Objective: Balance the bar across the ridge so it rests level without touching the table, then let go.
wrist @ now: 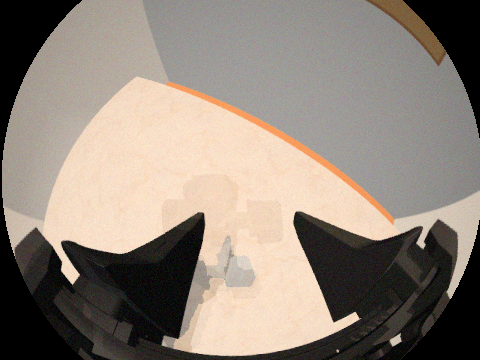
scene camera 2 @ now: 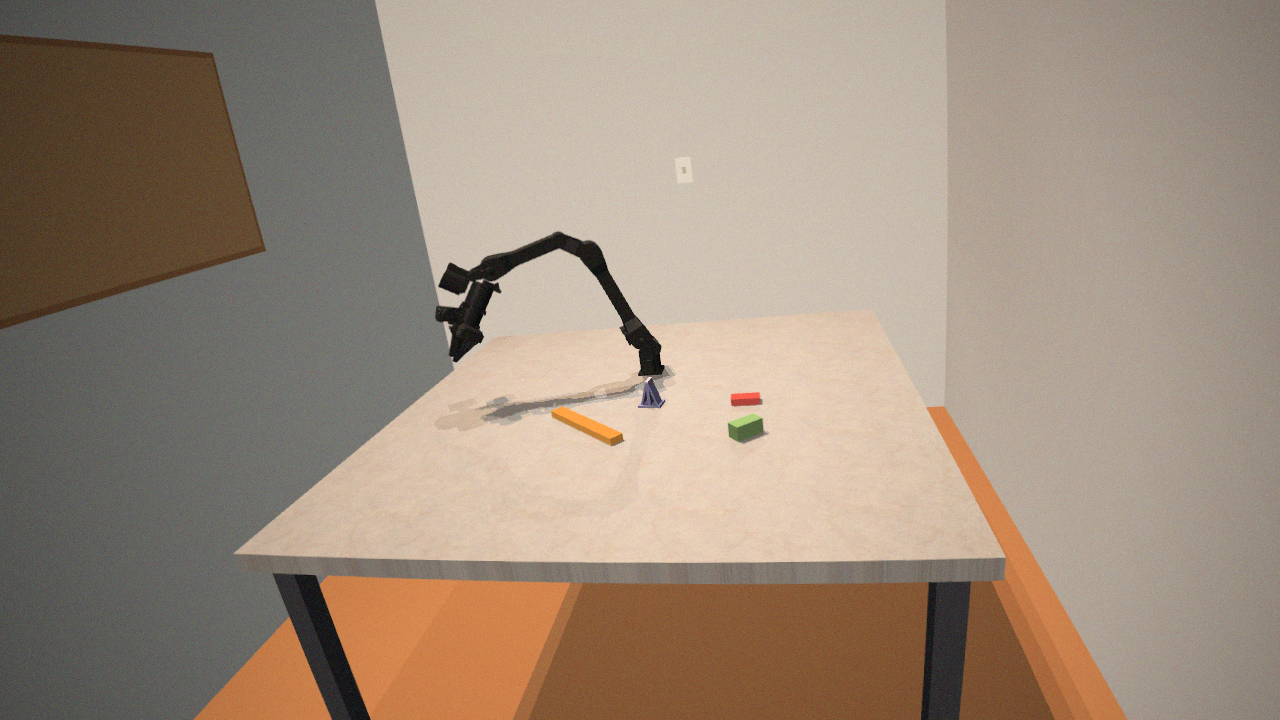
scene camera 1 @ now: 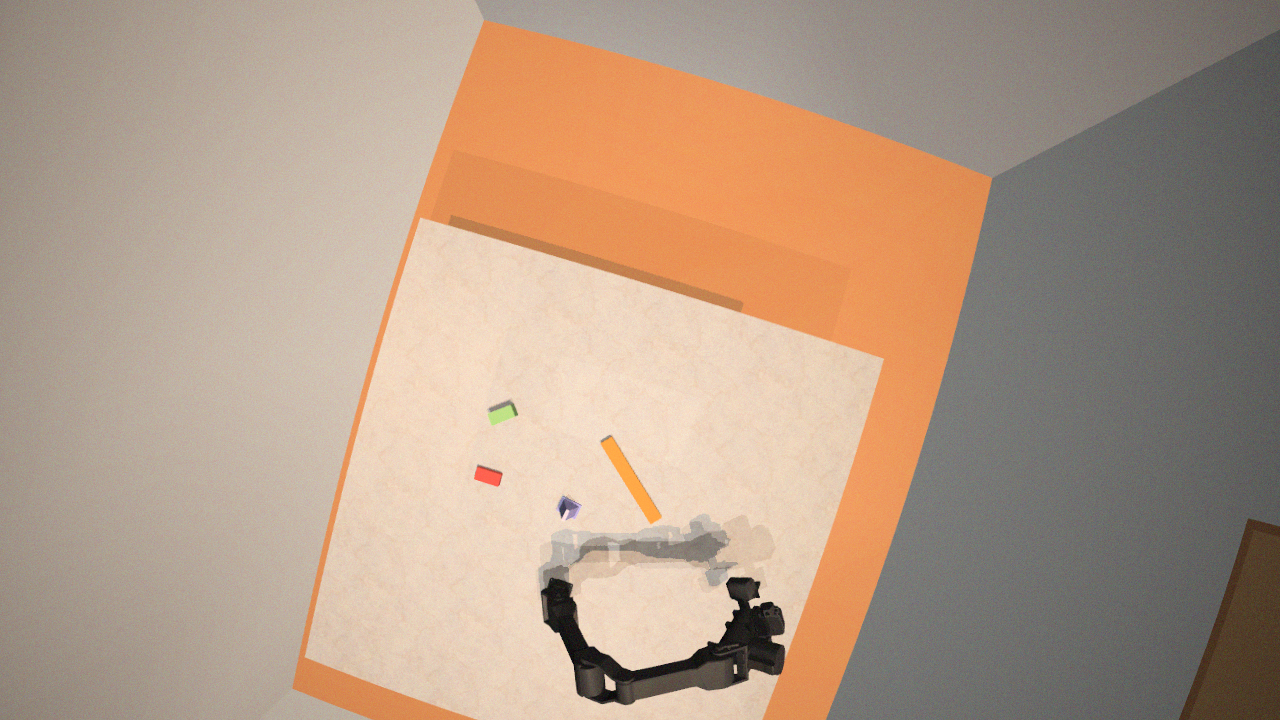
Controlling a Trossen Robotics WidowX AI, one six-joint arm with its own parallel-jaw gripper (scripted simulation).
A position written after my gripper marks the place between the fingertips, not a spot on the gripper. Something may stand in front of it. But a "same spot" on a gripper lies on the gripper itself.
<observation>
My gripper shows in the wrist view (250, 218), in scene camera 2 and in scene camera 1. A long orange bar shows in scene camera 2 and in scene camera 1; in the wrist view it is hidden by my gripper. The same spot on the long orange bar: (scene camera 2: 599, 431) is (scene camera 1: 619, 455). The same spot on my gripper: (scene camera 1: 762, 622) is (scene camera 2: 454, 309).
</observation>
